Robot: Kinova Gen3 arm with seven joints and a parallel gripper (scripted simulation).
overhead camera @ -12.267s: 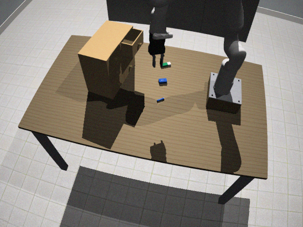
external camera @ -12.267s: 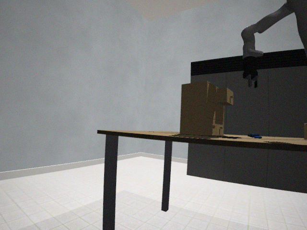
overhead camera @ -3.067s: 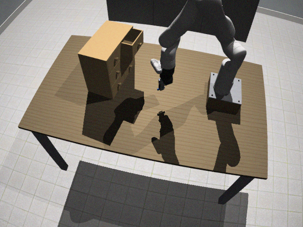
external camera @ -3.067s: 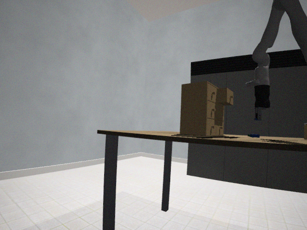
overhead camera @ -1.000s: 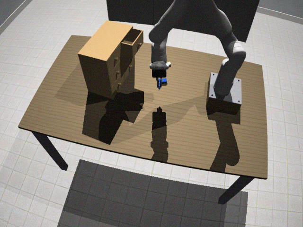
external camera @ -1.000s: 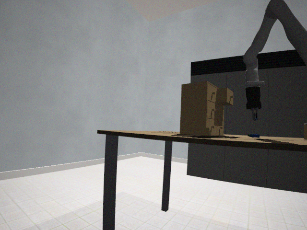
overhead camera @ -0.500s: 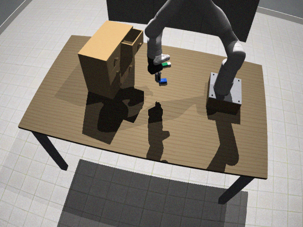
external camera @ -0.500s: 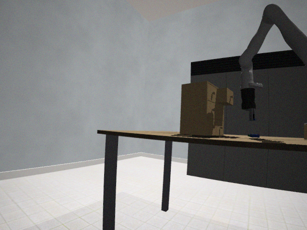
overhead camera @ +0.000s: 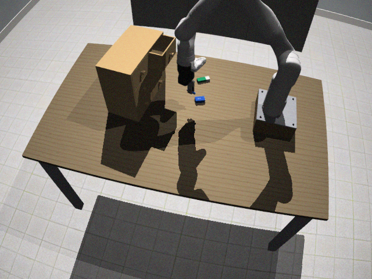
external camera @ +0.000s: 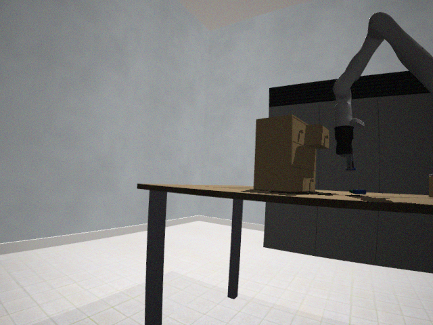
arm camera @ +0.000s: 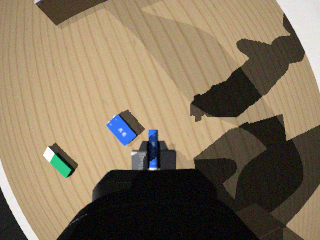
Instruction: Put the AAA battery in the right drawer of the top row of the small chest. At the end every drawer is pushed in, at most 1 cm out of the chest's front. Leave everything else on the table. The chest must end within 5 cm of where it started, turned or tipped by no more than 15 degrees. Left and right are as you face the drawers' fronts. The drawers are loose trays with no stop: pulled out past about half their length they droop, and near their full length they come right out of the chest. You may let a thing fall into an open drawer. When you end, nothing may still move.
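The blue block is 50 mm behind my hand, 40 mm to the right of it and 110 mm below it. Also, from my hand: green-and-white block (40 mm behind, 190 mm to the right, 110 mm below); then AAA battery (10 mm below).
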